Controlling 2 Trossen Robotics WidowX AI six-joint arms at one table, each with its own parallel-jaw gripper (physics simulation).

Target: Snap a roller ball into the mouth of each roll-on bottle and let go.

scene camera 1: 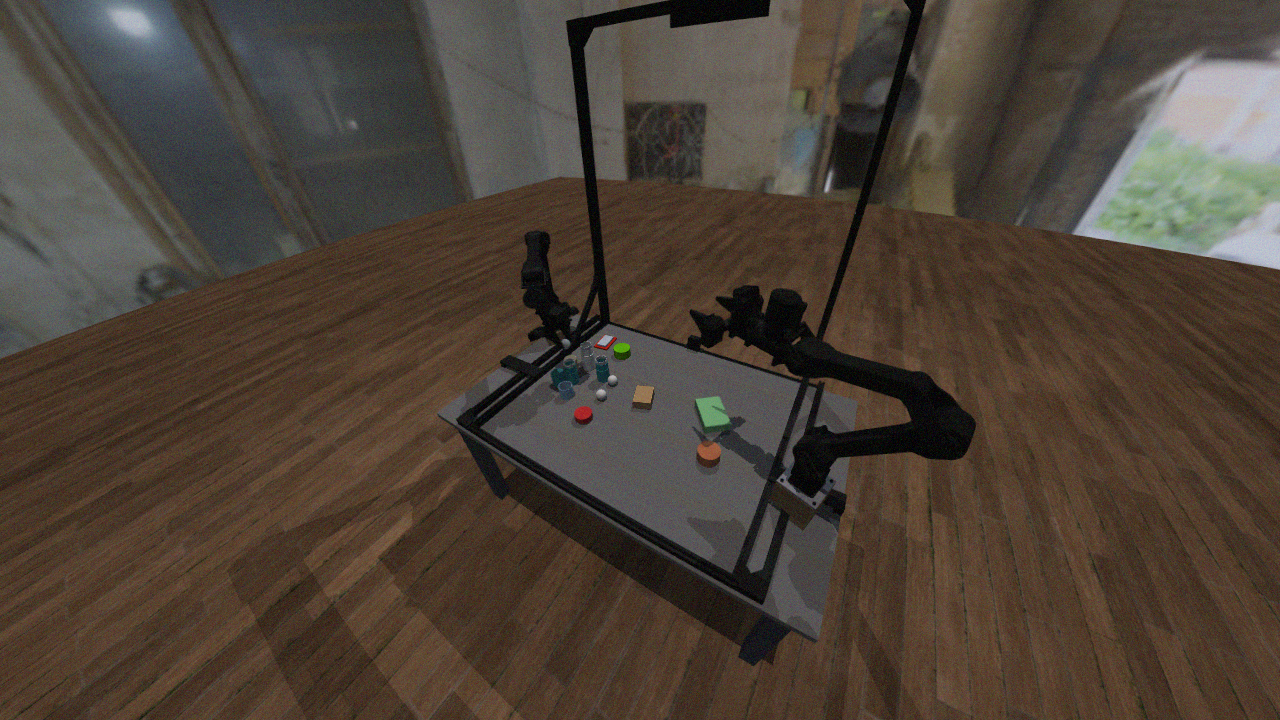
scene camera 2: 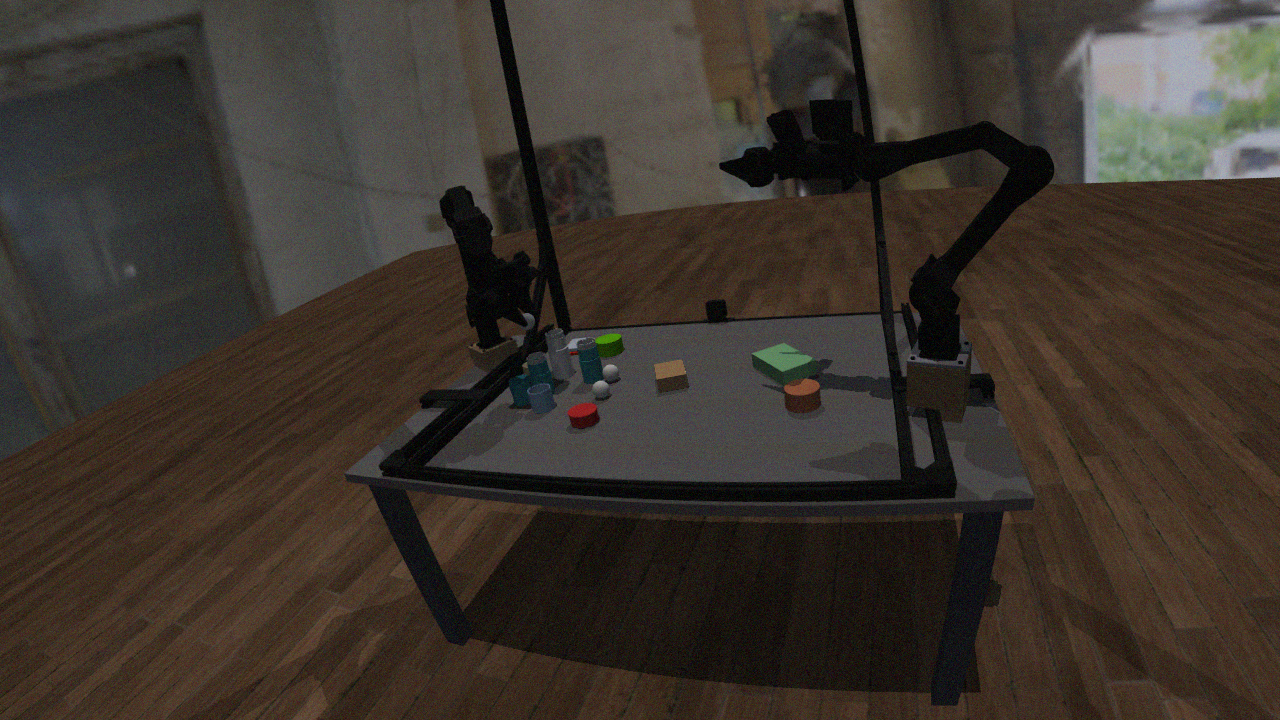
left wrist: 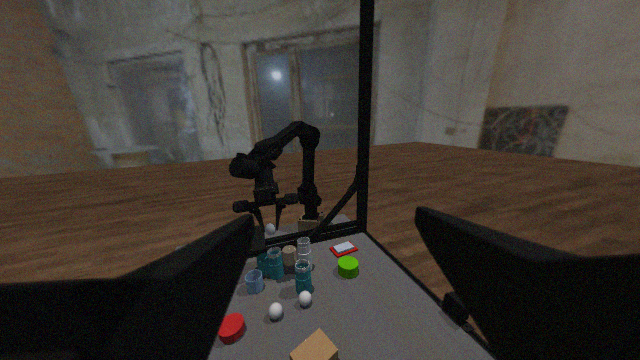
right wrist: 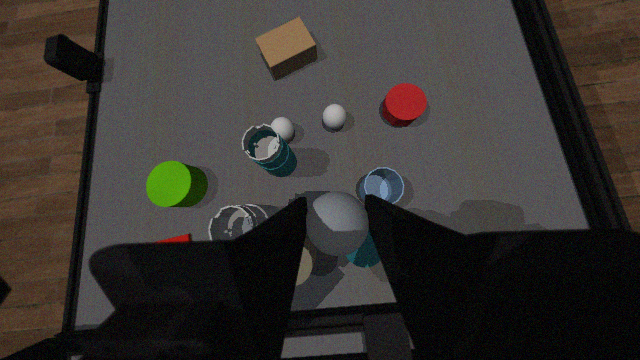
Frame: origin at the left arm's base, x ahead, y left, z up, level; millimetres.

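Seen in the pictures: left gripper, between the fingertips: (scene camera 1: 703, 304) (scene camera 2: 732, 162) (left wrist: 334, 217); right gripper, between the fingertips: (scene camera 1: 567, 345) (scene camera 2: 531, 322) (left wrist: 270, 231) (right wrist: 335, 203); left arm's base, origin of its link: (scene camera 1: 806, 480) (scene camera 2: 940, 351); right arm's base, origin of its link: (scene camera 1: 555, 326) (scene camera 2: 491, 342) (left wrist: 311, 216).
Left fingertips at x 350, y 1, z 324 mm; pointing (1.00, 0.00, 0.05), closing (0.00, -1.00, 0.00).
Observation:
Offsets run from my left fingertips to a thing's top centre.
My right gripper (left wrist: 270, 231) (right wrist: 335, 203) is shut on a white roller ball {439 mm ahead, 158 mm left, 240 mm down} (scene camera 1: 565, 343) (scene camera 2: 529, 320) (left wrist: 270, 228) (right wrist: 337, 223), held above the table near the bottles. A teal bottle {376 mm ahead, 64 mm left, 336 mm down} (scene camera 1: 602, 368) (scene camera 2: 589, 360) (left wrist: 303, 277) (right wrist: 270, 150) and a clear bottle {468 mm ahead, 65 mm left, 320 mm down} (scene camera 2: 559, 355) (left wrist: 303, 250) (right wrist: 237, 225) stand upright, mouths open. Another teal bottle {441 mm ahead, 156 mm left, 336 mm down} (scene camera 2: 538, 371) (left wrist: 274, 264) stands nearby; the right wrist view mostly hides it. Two white balls {330 mm ahead, 58 mm left, 391 mm down} (scene camera 1: 612, 380) {297 mm ahead, 131 mm left, 391 mm down} (scene camera 1: 601, 394) (right wrist: 283, 129) (right wrist: 334, 116) lie on the table. My left gripper (scene camera 2: 729, 167) is open, empty and high up.
A blue cup {391 mm ahead, 211 mm left, 381 mm down} (left wrist: 254, 282) (right wrist: 392, 187), a beige cylinder {503 mm ahead, 120 mm left, 376 mm down} (left wrist: 289, 257) and a short teal cylinder {465 mm ahead, 197 mm left, 375 mm down} (scene camera 2: 520, 391) stand by the bottles. Around them are a green cylinder {442 mm ahead, 75 mm right, 391 mm down} (right wrist: 170, 184), red cylinder {261 mm ahead, 227 mm left, 400 mm down} (right wrist: 404, 102), wooden block {192 mm ahead, 32 mm left, 396 mm down} (right wrist: 286, 45) and red tray {555 mm ahead, 76 mm right, 412 mm down} (left wrist: 338, 253). A green block {13 mm back, 74 mm right, 396 mm down} (scene camera 2: 784, 360) and orange cylinder {107 mm back, 52 mm left, 391 mm down} (scene camera 2: 802, 395) lie right.

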